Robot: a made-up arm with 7 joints.
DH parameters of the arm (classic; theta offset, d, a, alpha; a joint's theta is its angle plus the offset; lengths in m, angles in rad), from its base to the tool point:
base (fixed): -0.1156 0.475 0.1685 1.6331
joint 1: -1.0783 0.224 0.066 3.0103
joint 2: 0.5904 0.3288 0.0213 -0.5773
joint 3: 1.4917 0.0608 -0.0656 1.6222
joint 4: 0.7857 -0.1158 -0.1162 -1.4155
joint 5: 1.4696 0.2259 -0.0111 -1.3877
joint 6: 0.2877 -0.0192 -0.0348 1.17
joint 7: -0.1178 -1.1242 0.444 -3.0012
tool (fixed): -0.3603 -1.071 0 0
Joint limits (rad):
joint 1: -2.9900..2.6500
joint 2: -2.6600..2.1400
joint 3: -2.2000..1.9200
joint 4: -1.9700..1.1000
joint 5: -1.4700..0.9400
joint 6: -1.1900..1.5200
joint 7: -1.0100..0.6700
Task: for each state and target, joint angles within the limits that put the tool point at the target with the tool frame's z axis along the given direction. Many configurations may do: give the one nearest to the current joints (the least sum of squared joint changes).
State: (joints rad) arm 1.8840 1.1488 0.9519 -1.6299 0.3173 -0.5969 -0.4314
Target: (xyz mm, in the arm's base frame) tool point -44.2 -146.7 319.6 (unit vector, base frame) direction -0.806 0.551 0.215
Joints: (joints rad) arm 2.3356 0.5311 0.0804 -1.9700 0.6697 -1.1900 -1.0028
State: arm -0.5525 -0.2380 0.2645 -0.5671 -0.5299 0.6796 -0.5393
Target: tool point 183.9 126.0 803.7 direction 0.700 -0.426 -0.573
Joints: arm -0.6671 -0.6307 0.3200 -1.2903 -0.1391 0.2782 0.0698
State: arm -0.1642 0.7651 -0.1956 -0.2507 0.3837 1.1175 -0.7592
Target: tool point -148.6 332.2 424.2 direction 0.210 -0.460 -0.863
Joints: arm 0.3631 0.3881 -0.5150 -0.1476 -0.1084 0.8784 -0.9393
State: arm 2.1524 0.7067 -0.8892 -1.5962 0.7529 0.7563 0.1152
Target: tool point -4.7 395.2 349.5 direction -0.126 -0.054 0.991
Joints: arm 2.4512 0.4543 -0.6917 -1.9700 0.2717 0.7438 0.6700
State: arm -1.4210 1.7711 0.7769 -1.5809 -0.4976 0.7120 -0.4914
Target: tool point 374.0 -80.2 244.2 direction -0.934 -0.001 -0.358
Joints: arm -1.0009 1.4383 0.1483 -1.8572 0.0560 0.1967 -0.5733
